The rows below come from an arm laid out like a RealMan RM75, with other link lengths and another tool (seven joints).
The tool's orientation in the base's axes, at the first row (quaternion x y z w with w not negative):
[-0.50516 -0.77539 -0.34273 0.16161]
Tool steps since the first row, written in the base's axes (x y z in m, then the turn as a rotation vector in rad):
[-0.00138 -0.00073 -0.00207 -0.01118 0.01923 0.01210]
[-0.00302 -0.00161 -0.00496 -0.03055 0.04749 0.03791]
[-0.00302 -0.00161 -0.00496 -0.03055 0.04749 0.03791]
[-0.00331 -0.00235 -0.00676 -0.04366 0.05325 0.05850]
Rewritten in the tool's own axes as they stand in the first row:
[-0.00112 -0.00218 0.00084 0.02505 -0.00064 0.00367]
[-0.00272 -0.00494 0.00213 0.06793 -0.00126 0.00305]
[-0.00272 -0.00494 0.00213 0.06793 -0.00126 0.00305]
[-0.00417 -0.00605 0.00287 0.08983 -0.00394 -0.00888]

